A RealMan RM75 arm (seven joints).
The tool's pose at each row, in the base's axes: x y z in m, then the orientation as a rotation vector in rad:
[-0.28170, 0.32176, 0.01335, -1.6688, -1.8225, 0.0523]
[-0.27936, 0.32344, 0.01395, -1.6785, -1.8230, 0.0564]
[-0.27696, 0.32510, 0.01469, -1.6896, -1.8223, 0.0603]
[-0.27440, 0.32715, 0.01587, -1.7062, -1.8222, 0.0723]
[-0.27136, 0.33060, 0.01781, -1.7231, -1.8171, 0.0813]
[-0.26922, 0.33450, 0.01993, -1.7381, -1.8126, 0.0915]
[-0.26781, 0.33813, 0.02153, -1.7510, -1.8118, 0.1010]
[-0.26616, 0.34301, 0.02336, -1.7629, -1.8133, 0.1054]
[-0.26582, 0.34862, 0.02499, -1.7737, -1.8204, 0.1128]
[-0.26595, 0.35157, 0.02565, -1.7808, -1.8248, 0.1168]
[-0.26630, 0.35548, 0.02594, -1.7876, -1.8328, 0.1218]
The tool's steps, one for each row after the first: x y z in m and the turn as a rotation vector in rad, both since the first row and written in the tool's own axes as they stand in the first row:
[0.00184, 0.00209, -0.00094, -0.0038, -0.0058, 0.0061]
[0.00373, 0.00417, -0.00203, -0.0081, -0.0113, 0.0134]
[0.00616, 0.00626, -0.00339, -0.0118, -0.0233, 0.0253]
[0.01020, 0.00870, -0.00503, -0.0153, -0.0306, 0.0391]
[0.01469, 0.01035, -0.00620, -0.0174, -0.0383, 0.0517]
[0.01870, 0.01154, -0.00671, -0.0200, -0.0473, 0.0613]
[0.02393, 0.01307, -0.00703, -0.0255, -0.0549, 0.0679]
[0.02971, 0.01369, -0.00628, -0.0311, -0.0671, 0.0720]
[0.03265, 0.01383, -0.00558, -0.0350, -0.0746, 0.0746]
[0.03628, 0.01412, -0.00410, -0.0397, -0.0848, 0.0756]

